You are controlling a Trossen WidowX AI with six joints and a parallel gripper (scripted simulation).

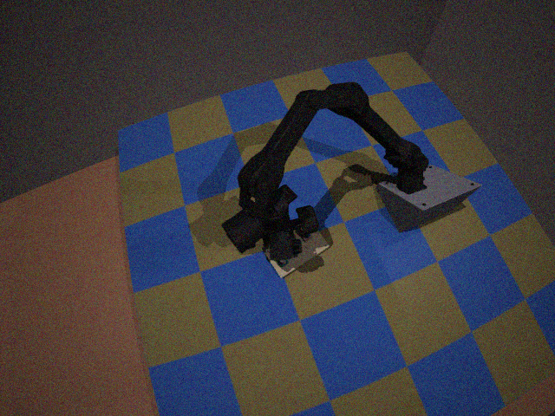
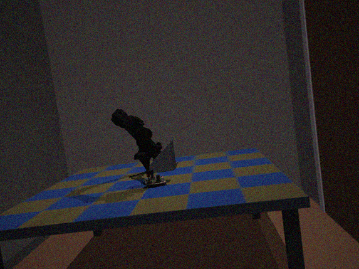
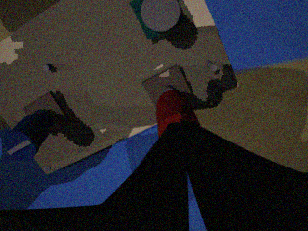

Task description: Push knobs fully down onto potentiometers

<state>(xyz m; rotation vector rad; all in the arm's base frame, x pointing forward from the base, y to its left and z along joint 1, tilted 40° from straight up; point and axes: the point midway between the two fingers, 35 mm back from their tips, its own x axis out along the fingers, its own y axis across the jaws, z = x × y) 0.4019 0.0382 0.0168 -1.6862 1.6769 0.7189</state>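
My gripper tip is 1 cm above the red knob. From my gripper tip the other things lie so: blue knob (8 cm behind, 3 cm below).
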